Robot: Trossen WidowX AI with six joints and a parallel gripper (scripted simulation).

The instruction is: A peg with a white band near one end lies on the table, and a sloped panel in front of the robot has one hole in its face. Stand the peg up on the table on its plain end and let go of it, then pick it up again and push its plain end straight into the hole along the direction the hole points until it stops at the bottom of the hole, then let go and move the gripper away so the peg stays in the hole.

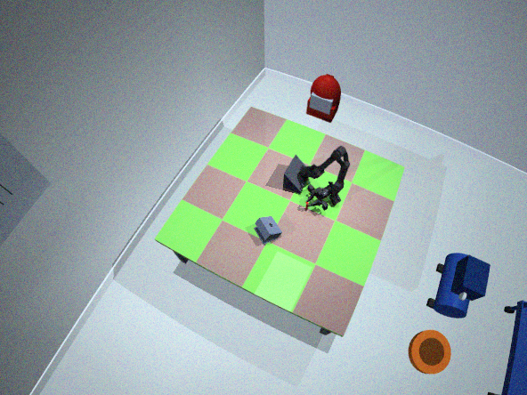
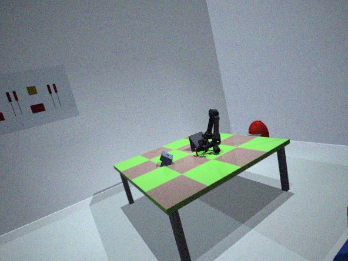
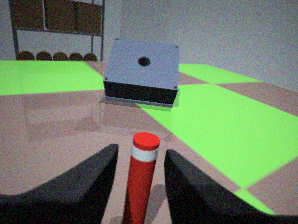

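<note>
My gripper tip is 10 mm above the red peg. From my gripper tip the other things lie so: grey sloped panel (240 mm ahead, 160 mm to the right, 10 mm below).
</note>
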